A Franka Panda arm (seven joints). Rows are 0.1 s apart.
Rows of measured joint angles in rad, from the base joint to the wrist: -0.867, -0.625, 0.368, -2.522, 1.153, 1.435, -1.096; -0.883, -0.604, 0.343, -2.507, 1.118, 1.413, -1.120; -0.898, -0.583, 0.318, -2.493, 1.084, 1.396, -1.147; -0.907, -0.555, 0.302, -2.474, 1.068, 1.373, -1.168; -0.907, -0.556, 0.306, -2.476, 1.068, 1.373, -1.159; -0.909, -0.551, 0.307, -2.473, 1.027, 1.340, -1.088; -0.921, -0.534, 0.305, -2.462, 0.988, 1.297, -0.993; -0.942, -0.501, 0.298, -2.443, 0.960, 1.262, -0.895; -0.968, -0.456, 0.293, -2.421, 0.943, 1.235, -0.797
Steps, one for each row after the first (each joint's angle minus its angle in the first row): -0.016, 0.021, -0.025, 0.015, -0.035, -0.022, -0.024; -0.031, 0.042, -0.050, 0.029, -0.069, -0.039, -0.051; -0.040, 0.070, -0.066, 0.048, -0.085, -0.062, -0.072; -0.040, 0.069, -0.062, 0.046, -0.085, -0.062, -0.063; -0.042, 0.074, -0.061, 0.049, -0.126, -0.095, 0.008; -0.054, 0.091, -0.063, 0.060, -0.165, -0.138, 0.103; -0.075, 0.124, -0.070, 0.079, -0.193, -0.173, 0.201; -0.101, 0.169, -0.075, 0.101, -0.210, -0.200, 0.299
